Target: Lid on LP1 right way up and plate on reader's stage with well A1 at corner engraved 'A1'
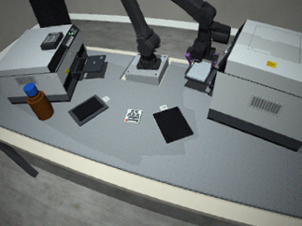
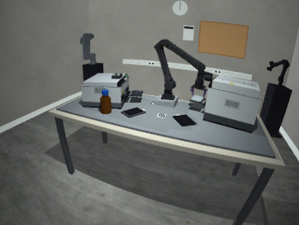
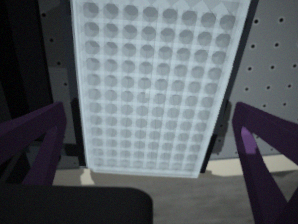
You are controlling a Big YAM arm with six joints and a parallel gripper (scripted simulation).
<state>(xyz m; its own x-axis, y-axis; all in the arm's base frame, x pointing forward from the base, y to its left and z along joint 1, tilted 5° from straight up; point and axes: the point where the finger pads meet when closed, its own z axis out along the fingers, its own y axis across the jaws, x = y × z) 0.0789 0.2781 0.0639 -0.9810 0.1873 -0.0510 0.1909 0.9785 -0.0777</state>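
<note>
My hand is 20 mm above the white multi-well plate. From my hand the other things lie so: label: 430 mm to the right, 160 mm ahead, 130 mm below; then N1 pad: 260 mm ahead, 120 mm below, 80 mm to the right; then lidded plate: 490 mm to the right, 250 mm ahead, 120 mm below.
</note>
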